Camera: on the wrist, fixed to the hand. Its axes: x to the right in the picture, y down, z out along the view.
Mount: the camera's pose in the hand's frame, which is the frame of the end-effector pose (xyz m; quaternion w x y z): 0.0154 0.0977 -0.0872 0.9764 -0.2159 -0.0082 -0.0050
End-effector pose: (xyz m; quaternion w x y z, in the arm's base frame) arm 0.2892 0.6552 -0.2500 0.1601 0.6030 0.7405 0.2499
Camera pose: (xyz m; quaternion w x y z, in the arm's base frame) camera 0.3183 0.6692 -0.1222 0.2938 0.5525 0.6707 0.3981
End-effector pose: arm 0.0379 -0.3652 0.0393 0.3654 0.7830 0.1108 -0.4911
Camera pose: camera 0.1575 -0.3779 0.0933 0.5242 0.6810 0.2151 -0.4638
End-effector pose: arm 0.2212 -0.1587 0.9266 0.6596 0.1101 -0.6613 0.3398
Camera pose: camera 0.2311 -0.0294 0.9027 0.6641 -0.0288 -0.7239 0.1848
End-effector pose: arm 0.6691 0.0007 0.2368 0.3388 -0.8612 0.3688 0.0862
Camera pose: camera 0.6035 -0.1133 0.2457 0.1483 -0.9152 0.3344 0.1692
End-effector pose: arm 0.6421 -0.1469 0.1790 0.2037 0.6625 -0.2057 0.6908
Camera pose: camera 0.5149 -0.1798 0.1897 0.3437 0.6096 -0.3484 0.6236
